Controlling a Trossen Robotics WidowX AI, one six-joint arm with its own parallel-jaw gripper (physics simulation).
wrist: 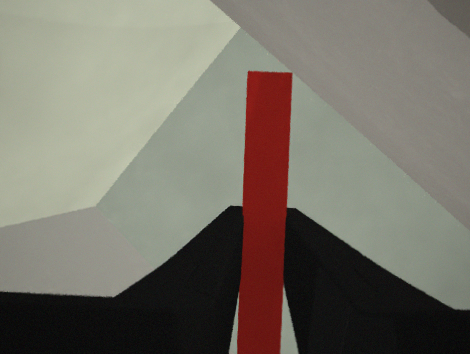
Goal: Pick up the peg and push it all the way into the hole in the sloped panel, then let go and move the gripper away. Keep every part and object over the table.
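Frame: origin at the arm's base, x down, y right, z back, level; millimetres.
Seen in the pictures: gripper, between the fingertips: [261,220].
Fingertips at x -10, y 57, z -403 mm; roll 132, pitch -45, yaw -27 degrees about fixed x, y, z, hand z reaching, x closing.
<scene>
A point is followed by its place in that frame.
A red peg [268,130] {x 12, y 68, z -418 mm} stands out between the black fingers in the middle of the wrist view. It is long and straight, and its far end points up the picture with a flat, squared edge. My gripper [261,220] {x -10, y 57, z -403 mm} is shut on the peg, one finger against each side. The peg's lower part runs down between the fingers and out of the bottom of the view. The far end stands against a grey-green surface; whether it touches anything cannot be told. The hole does not show, and I cannot tell which surface, if any, is the sloped panel.
A flat grey-green surface [185,160] lies behind the peg. A pale cream surface [90,90] meets it along a slanting edge at the upper left. A grey-mauve surface [380,75] {x 100, y -167, z -439 mm} borders it at the upper right, and another grey patch [65,255] shows at the lower left.
</scene>
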